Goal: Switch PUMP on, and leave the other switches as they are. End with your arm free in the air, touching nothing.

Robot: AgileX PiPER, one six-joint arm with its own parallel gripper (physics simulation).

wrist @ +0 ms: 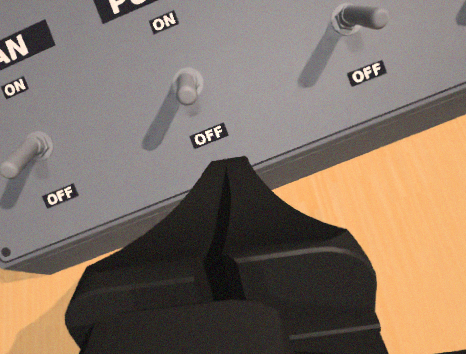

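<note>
The PUMP switch [187, 89] is a short grey metal lever in the upper left middle of the wrist view. It leans down toward its OFF label [209, 135], much as its neighbours do. Its ON label [164, 22] is above it, and the cut-off PUMP name plate [131, 7] is at the top edge. My gripper [232, 182] is shut and empty. Its tips appear below the PUMP OFF label, near the panel's lower edge in the picture, apart from the lever. Their height above the panel is hard to tell.
The FAN switch [22, 157] is at the left and another switch [361, 17] at the upper right, both leaning as the middle one does. Part of a further lever [462, 14] shows at the right edge. The grey panel [270, 110] stands on a wooden table [420, 210].
</note>
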